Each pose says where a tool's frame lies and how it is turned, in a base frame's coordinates. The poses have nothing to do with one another.
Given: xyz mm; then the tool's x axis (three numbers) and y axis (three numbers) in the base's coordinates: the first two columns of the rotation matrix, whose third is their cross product.
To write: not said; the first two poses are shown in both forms.
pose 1, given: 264.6, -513.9, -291.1, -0.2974, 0.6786, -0.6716, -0.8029, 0.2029, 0.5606
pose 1, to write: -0.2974, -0.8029, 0.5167, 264.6; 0.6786, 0.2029, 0.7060, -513.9; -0.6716, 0.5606, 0.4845, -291.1; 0, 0, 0, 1
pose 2, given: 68.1, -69.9, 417.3, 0.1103, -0.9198, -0.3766, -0.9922, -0.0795, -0.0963
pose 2, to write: 0.1103, -0.9922, 0.0586, 68.1; -0.9198, -0.0795, 0.3843, -69.9; -0.3766, -0.0963, -0.9214, 417.3; 0, 0, 0, 1
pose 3, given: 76.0, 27.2, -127.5, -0.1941, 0.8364, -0.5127, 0.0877, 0.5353, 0.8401
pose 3, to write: -0.1941, 0.0877, 0.9771, 76.0; 0.8364, 0.5353, 0.1181, 27.2; -0.5127, 0.8401, -0.1773, -127.5; 0, 0, 0, 1
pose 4, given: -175.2, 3.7, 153.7, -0.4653, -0.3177, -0.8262, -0.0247, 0.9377, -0.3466
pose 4, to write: -0.4653, -0.0247, 0.8848, -175.2; -0.3177, 0.9377, -0.1409, 3.7; -0.8262, -0.3466, -0.4442, 153.7; 0, 0, 0, 1
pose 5, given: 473.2, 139.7, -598.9, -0.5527, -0.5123, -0.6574, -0.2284, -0.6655, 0.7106
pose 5, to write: -0.5527, -0.2284, -0.8015, 473.2; -0.5123, -0.6655, 0.5429, 139.7; -0.6574, 0.7106, 0.2508, -598.9; 0, 0, 0, 1
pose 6, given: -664.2, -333.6, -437.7, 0.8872, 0.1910, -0.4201, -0.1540, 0.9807, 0.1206
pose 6, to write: 0.8872, -0.1540, 0.4350, -664.2; 0.1910, 0.9807, -0.0423, -333.6; -0.4201, 0.1206, 0.8995, -437.7; 0, 0, 0, 1
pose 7, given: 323.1, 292.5, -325.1, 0.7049, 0.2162, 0.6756, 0.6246, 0.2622, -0.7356
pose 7, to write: 0.7049, 0.6246, -0.3362, 323.1; 0.2162, 0.2622, 0.9405, 292.5; 0.6756, -0.7356, 0.0498, -325.1; 0, 0, 0, 1
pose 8, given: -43.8, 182.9, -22.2, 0.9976, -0.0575, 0.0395, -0.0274, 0.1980, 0.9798
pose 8, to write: 0.9976, -0.0274, -0.0642, -43.8; -0.0575, 0.1980, -0.9785, 182.9; 0.0395, 0.9798, 0.1959, -22.2; 0, 0, 0, 1
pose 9, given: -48.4, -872.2, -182.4, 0.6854, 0.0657, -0.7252, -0.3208, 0.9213, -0.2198
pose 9, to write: 0.6854, -0.3208, 0.6537, -48.4; 0.0657, 0.9213, 0.3833, -872.2; -0.7252, -0.2198, 0.6525, -182.4; 0, 0, 0, 1
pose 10, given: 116.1, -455.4, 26.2, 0.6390, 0.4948, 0.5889, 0.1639, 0.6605, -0.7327
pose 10, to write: 0.6390, 0.1639, -0.7515, 116.1; 0.4948, 0.6605, 0.5647, -455.4; 0.5889, -0.7327, 0.3410, 26.2; 0, 0, 0, 1
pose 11, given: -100.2, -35.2, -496.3, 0.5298, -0.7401, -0.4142, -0.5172, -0.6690, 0.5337
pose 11, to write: 0.5298, -0.5172, -0.6721, -100.2; -0.7401, -0.6690, -0.0685, -35.2; -0.4142, 0.5337, -0.7372, -496.3; 0, 0, 0, 1
